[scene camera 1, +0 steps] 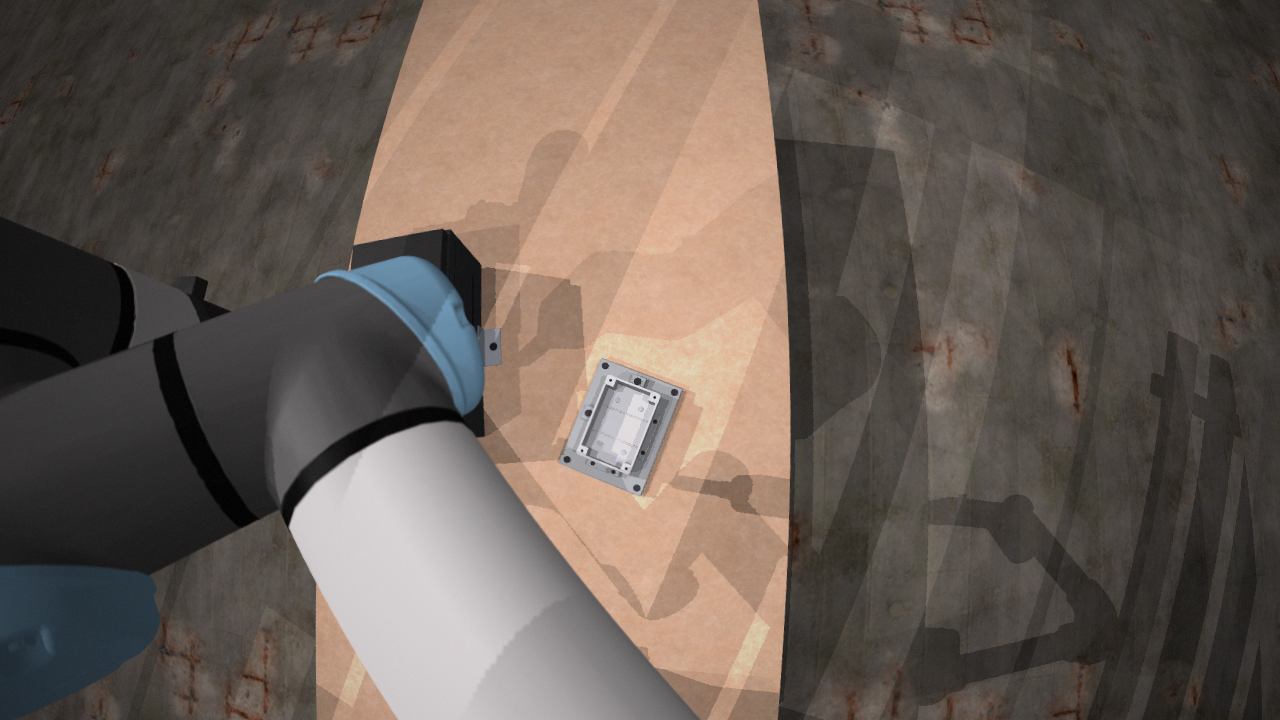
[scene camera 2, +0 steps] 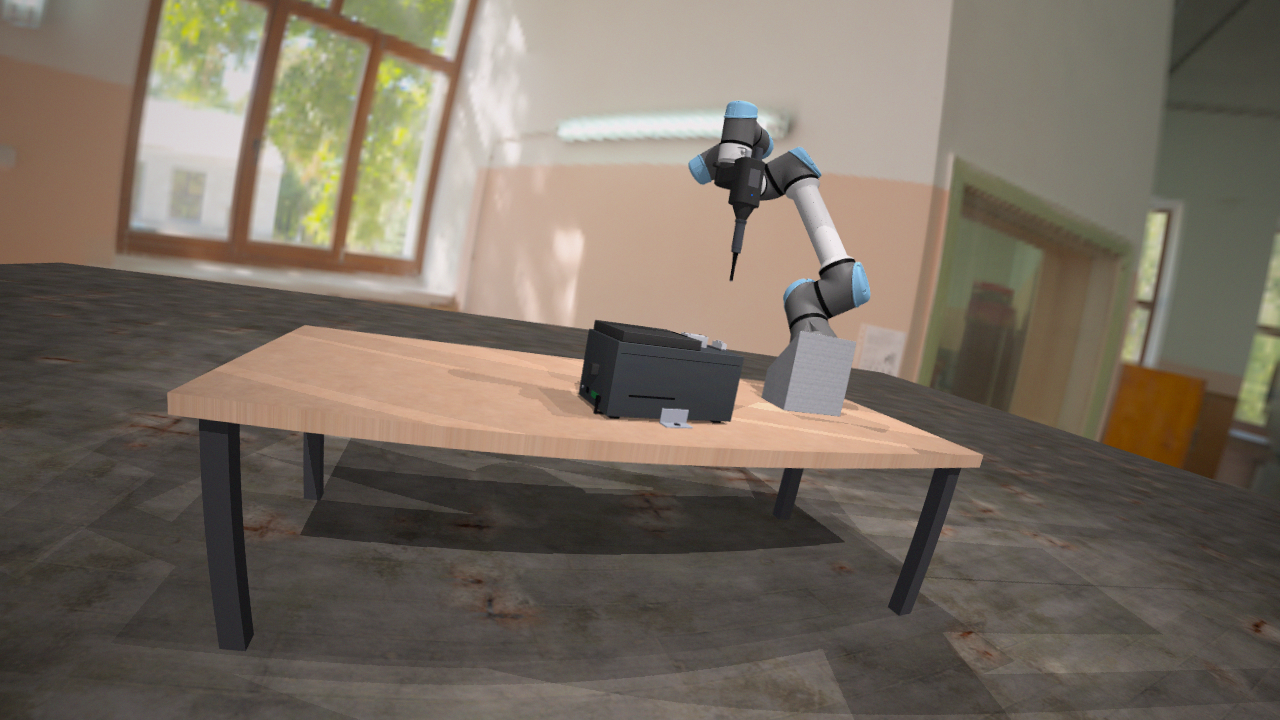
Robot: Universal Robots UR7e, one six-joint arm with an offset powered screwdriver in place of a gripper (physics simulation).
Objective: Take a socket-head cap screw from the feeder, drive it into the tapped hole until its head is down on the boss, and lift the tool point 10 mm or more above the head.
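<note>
My gripper, a dark powered screwdriver (scene camera 2: 732, 279), points down with its thin bit high above the table, up and right of the feeder in scene camera 2. Whether a screw sits on its tip is too small to tell. The screwdriver is hidden in scene camera 1. The black box-shaped feeder (scene camera 1: 466, 291) (scene camera 2: 673, 385) stands on the table; my arm covers much of it in scene camera 1. A light grey workpiece (scene camera 1: 623, 480) lies turned on the table, right of the feeder in scene camera 1, with a raised open box and several dark holes. Which hole is the tapped one cannot be told.
My arm (scene camera 1: 429, 555) (scene camera 2: 819, 219) crosses the left and lower part of scene camera 1. A small grey bracket (scene camera 1: 493, 357) (scene camera 2: 674, 416) sits beside the feeder. A grey pedestal (scene camera 2: 819, 376) carries the arm on the wooden table (scene camera 1: 572, 53) (scene camera 2: 358, 385).
</note>
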